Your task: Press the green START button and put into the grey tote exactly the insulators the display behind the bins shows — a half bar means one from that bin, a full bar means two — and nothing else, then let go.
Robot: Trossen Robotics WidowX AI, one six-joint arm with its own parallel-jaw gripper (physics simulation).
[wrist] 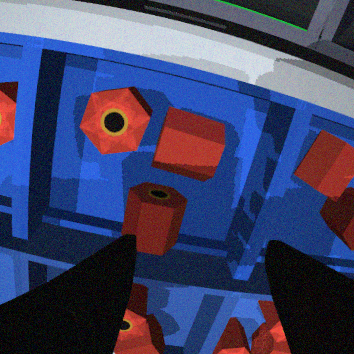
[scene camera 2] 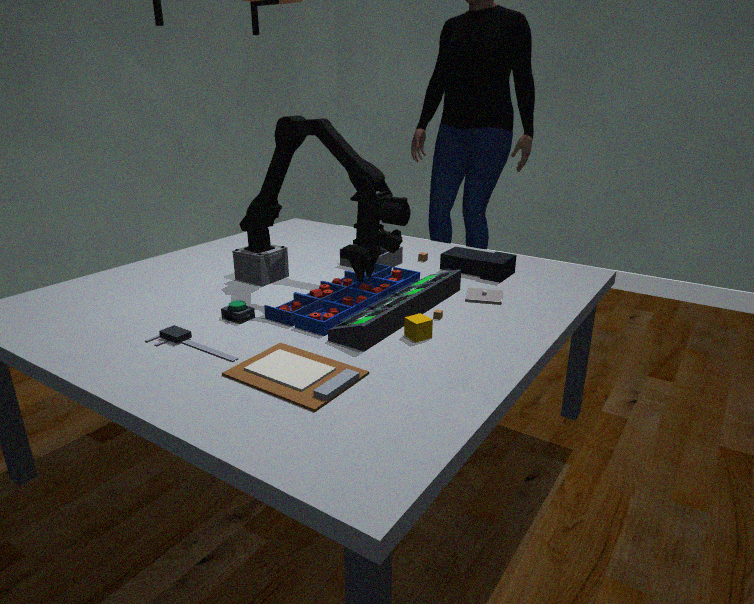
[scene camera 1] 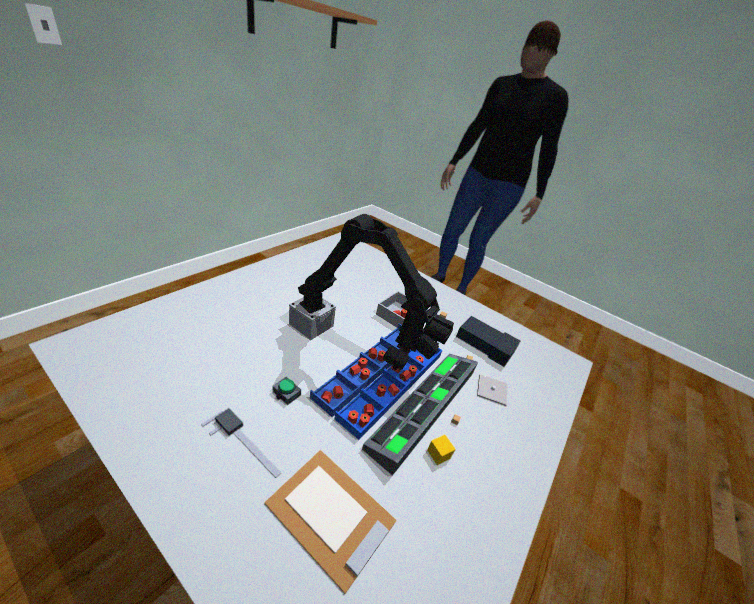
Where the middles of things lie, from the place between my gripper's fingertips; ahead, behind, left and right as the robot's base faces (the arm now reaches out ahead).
Right now my hand is 9 cm short of the black box [scene camera 2: 498,266], 39 cm to the right of it and 3 cm above it. The rest, counted from my hand: grey tool [scene camera 1: 228,420] 6 cm behind, 47 cm to the right, 4 cm below.
